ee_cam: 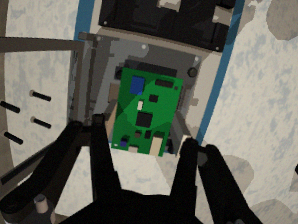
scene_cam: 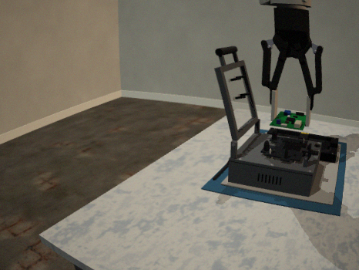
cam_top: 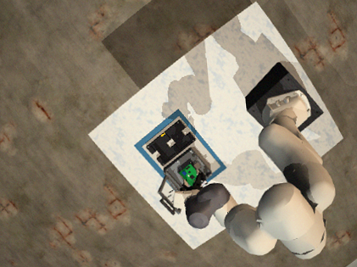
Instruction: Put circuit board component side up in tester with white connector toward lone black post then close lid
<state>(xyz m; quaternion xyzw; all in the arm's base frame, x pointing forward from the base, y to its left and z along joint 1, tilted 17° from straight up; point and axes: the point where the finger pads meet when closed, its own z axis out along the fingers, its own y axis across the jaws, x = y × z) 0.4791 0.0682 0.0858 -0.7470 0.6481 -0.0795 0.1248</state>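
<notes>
The tester nest is 80 mm below my hand, 10 mm to the left of it and 10 mm ahead of it. Round my hand: tester lid: 120 mm ahead, 30 mm above, 20 mm to the left; green circuit board: 20 mm below.
</notes>
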